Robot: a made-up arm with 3 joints. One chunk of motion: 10 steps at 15 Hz.
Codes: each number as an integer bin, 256 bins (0 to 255) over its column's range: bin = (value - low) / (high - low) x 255, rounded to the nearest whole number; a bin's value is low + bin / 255 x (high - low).
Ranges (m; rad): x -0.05..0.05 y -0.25..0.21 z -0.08..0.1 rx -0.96..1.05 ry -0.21..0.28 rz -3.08..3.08
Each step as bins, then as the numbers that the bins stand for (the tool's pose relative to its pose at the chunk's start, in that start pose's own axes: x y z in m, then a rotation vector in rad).
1 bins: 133 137 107 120 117 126
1 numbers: 0.0022 -0.0029 -0.0045 -0.0141 0.0148 -0.0362
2 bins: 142 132 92 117 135 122
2 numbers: 0.0057 -0.0119 -0.0151 -0.0378 0.0494 -0.1329
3 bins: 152 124 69 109 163 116
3 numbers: 0.0096 -0.0263 -0.0313 -0.1008 0.1032 -0.2778
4 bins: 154 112 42 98 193 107
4 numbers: 0.0104 -0.0480 -0.0504 -0.1875 0.1609 -0.4952
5 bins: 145 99 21 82 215 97
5 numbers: 0.0069 -0.0714 -0.0652 -0.3136 0.2031 -0.7368
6 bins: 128 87 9 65 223 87
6 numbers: 0.0002 -0.0931 -0.0736 -0.4476 0.2185 -0.9784
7 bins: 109 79 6 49 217 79
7 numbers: -0.0073 -0.1075 -0.0758 -0.5738 0.2070 -1.1716
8 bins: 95 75 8 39 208 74
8 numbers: -0.0127 -0.1147 -0.0744 -0.6526 0.1897 -1.2924
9 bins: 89 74 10 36 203 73
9 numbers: -0.0151 -0.1165 -0.0729 -0.6762 0.1801 -1.3165
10 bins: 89 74 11 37 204 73
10 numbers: -0.0151 -0.1165 -0.0722 -0.6684 0.1820 -1.3165
